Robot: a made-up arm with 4 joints.
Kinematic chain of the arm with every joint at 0, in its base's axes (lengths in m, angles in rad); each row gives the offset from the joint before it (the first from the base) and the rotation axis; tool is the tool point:
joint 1: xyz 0 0 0.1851 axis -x
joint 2: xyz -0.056 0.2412 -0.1 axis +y
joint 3: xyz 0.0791 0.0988 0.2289 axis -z
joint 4: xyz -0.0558 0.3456 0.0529 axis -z
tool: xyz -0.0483 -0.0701 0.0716
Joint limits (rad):
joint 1: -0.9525..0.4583
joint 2: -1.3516..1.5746
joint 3: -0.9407..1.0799
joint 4: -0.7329..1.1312
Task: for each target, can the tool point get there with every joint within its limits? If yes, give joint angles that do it. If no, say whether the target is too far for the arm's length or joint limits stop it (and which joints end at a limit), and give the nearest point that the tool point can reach.
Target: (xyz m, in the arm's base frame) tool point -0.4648 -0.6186 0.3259
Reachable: no: joint limits stop it (at a limit: joint 1, joint 3) | nearest point -0.2804 0.0168 0.6855 | short by 0.753 m
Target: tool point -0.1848 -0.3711 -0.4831
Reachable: no: joint limits stop it (at a limit: joint 1, joint 2, joint 3) | nearest point -0.4634 0.2540 -0.2786 | short by 0.714 m
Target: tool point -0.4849 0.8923 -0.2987
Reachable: no: too far | nearest point -0.3976 0.6425 -0.1409 | short by 0.308 m
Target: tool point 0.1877 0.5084 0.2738
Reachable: yes | joints 0.2567 1.1376 -0.7567 -0.0269
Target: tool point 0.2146 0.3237 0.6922
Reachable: yes | joints -0.6302 1.2681 -0.5560 0.9839
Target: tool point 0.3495 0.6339 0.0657
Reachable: yes | joints 0.1037 0.9317 0.7949 0.4219
